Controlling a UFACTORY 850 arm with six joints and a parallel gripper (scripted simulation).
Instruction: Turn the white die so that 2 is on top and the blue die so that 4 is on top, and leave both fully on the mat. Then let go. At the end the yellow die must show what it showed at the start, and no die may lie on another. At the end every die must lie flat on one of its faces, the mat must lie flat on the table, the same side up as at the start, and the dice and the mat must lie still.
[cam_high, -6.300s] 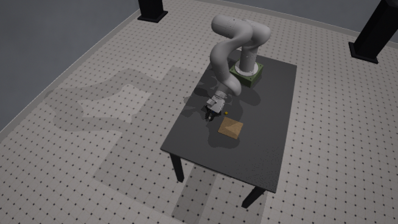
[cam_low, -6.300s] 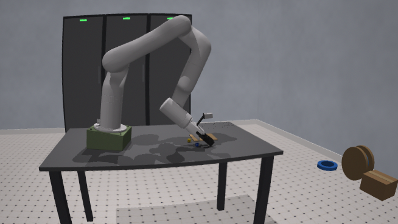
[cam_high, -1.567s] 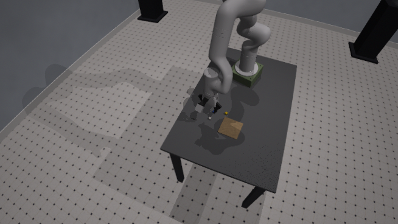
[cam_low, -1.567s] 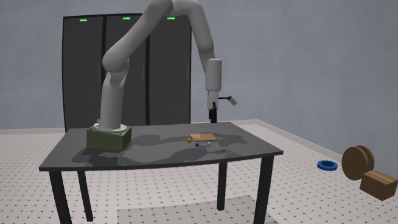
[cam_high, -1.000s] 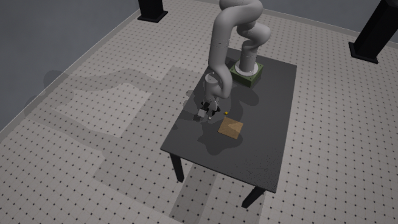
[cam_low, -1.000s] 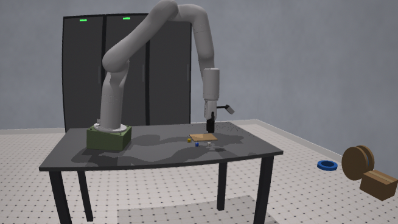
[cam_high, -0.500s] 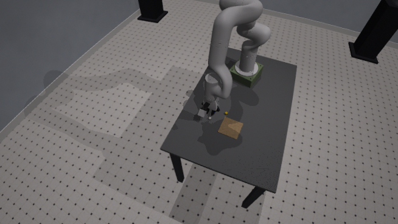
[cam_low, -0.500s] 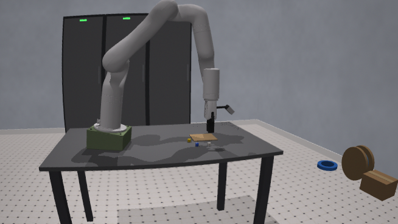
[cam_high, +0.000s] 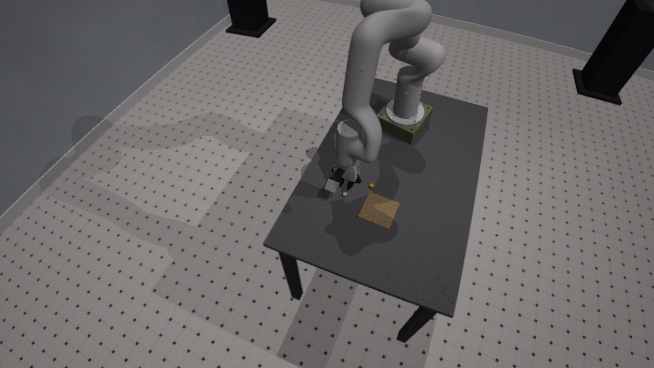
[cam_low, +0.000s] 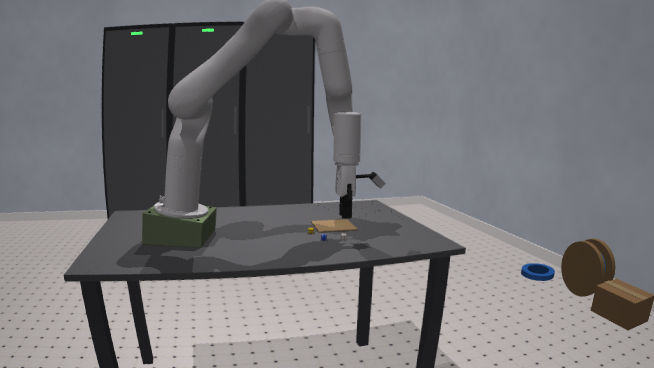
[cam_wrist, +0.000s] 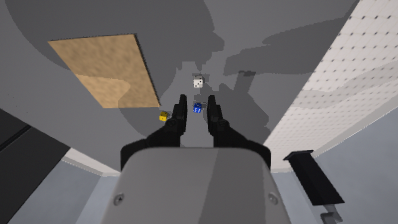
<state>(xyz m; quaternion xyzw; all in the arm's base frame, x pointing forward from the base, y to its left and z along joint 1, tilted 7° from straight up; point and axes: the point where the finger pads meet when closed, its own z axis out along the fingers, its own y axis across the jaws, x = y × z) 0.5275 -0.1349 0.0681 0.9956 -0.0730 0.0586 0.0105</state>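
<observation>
My hand is 90 mm above the white die. From my hand the other things lie so: blue die (90 mm below, 70 mm behind, 10 mm to the left); yellow die (100 mm to the left, 90 mm below, 90 mm behind); tan mat (160 mm to the left, 90 mm below, 20 mm ahead).
</observation>
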